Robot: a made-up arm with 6 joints.
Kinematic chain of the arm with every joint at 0, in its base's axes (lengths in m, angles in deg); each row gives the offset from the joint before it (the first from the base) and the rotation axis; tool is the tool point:
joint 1: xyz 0 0 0.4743 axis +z
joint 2: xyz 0 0 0 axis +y
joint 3: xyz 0 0 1.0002 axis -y
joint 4: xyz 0 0 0 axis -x
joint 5: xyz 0.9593 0 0 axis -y
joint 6: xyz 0 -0.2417 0 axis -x
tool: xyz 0 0 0
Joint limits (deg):
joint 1: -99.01..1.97
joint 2: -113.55..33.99
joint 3: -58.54..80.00
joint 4: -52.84..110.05
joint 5: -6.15..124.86
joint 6: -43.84..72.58
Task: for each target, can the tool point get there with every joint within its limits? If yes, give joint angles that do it. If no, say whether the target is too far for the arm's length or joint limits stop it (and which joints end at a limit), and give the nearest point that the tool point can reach.
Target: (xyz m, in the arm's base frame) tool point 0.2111 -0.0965 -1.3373
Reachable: no: joint limits stop it (at a limit: joint 2, joint 4) | nearest point 0.4169 -0.1906 0.3331 | short by 1.686 m
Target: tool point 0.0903 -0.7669 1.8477
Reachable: yes | joints -82.87 -8.04 0.60 88.68 93.00 -3.39
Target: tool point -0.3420 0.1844 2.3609
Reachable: yes | joints -66.80 -21.67 64.38 0.23 33.07 24.25
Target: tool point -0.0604 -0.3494 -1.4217
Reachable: no: joint limits stop it (at a limit: joint 2, joint 4) | nearest point -0.0855 -0.4948 0.3283 | short by 1.756 m
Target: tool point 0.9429 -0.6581 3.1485
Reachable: no: too far | nearest point 0.6444 -0.4498 2.3020 | short by 0.921 m
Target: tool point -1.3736 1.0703 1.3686
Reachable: yes | joints -41.40 -72.51 57.59 64.10 114.39 12.86
